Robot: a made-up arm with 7 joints.
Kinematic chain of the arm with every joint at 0, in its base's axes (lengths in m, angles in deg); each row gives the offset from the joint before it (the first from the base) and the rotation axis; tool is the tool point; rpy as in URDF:
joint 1: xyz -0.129 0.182 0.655 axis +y
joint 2: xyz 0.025 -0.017 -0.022 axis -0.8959 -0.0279 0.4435
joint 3: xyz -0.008 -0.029 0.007 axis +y
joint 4: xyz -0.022 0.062 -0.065 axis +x
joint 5: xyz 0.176 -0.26 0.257 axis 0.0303 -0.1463 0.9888
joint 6: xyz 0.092 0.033 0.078 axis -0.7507 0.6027 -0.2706
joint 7: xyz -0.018 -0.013 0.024 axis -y
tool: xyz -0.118 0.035 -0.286 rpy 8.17 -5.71 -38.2
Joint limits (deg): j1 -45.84..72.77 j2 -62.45..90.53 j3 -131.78..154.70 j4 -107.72..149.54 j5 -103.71..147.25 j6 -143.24..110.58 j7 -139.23..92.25
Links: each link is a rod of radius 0.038 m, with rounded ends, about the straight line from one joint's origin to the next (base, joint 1, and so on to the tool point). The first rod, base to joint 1, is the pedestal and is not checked.
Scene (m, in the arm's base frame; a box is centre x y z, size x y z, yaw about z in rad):
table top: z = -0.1
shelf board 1: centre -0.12 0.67 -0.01 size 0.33 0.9 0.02 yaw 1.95
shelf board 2: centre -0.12 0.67 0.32 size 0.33 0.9 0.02 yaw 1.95
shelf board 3: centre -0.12 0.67 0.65 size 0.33 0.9 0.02 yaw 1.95
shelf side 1: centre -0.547 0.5 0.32 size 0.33 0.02 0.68 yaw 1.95
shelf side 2: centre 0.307 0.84 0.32 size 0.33 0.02 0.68 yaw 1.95
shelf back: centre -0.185 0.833 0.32 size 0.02 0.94 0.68 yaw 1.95
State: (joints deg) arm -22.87 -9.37 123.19 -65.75 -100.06 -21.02 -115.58
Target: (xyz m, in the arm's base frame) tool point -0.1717 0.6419 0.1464
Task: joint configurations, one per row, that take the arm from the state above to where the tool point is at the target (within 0.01 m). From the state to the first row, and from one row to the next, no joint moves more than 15 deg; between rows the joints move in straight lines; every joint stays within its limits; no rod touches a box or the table.
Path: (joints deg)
1: -24.13 -5.62 121.73 -53.36 -98.21 -27.07 -111.05
2: -25.40 -1.87 120.27 -40.96 -96.36 -33.13 -106.53
3: -16.66 11.51 129.41 -48.46 -99.06 -25.35 -105.45
4: -7.92 24.90 138.56 -55.95 -101.77 -17.58 -104.38
5: -4.89 18.16 139.05 -65.88 -102.74 -10.26 -112.87
6: -1.87 11.43 139.53 -75.82 -103.71 -2.94 -121.36

